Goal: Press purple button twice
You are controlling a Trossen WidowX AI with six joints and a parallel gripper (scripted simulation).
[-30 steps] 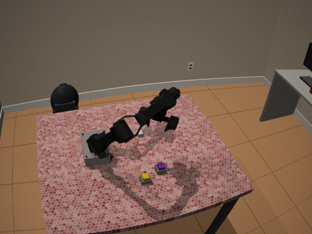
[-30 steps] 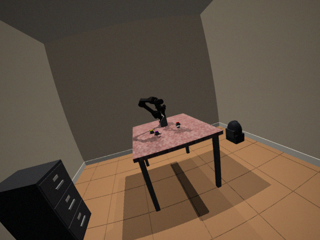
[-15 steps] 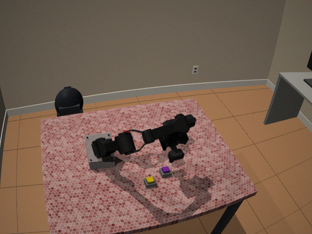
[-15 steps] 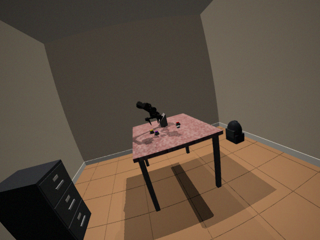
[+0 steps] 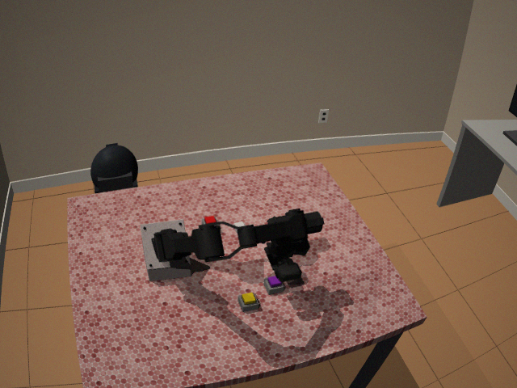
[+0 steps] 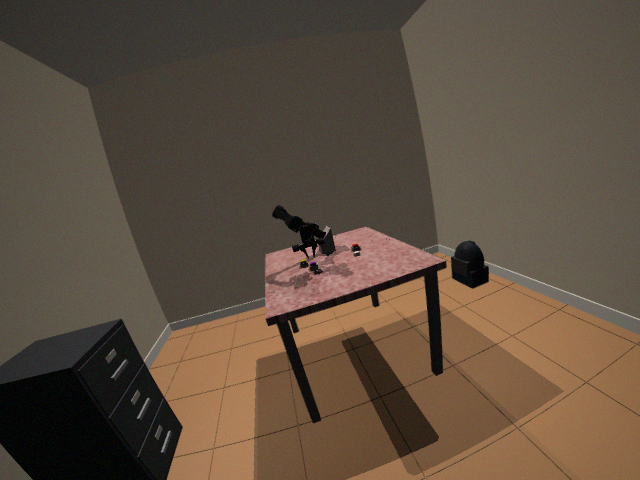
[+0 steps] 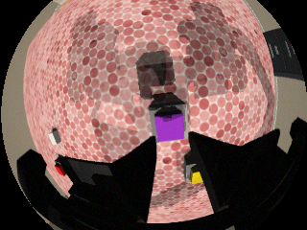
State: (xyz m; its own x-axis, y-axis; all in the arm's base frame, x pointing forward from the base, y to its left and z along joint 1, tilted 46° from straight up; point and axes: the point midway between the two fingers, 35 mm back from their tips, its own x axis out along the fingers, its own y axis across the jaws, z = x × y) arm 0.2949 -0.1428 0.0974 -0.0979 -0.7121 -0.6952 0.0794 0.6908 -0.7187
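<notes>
Now: gripper tip 3 cm above the purple button. The rest, counted from my gripper tip: yellow button 10 cm behind, 4 cm to the right, 3 cm below; then red button 9 cm behind, 32 cm to the left, 3 cm below.
</notes>
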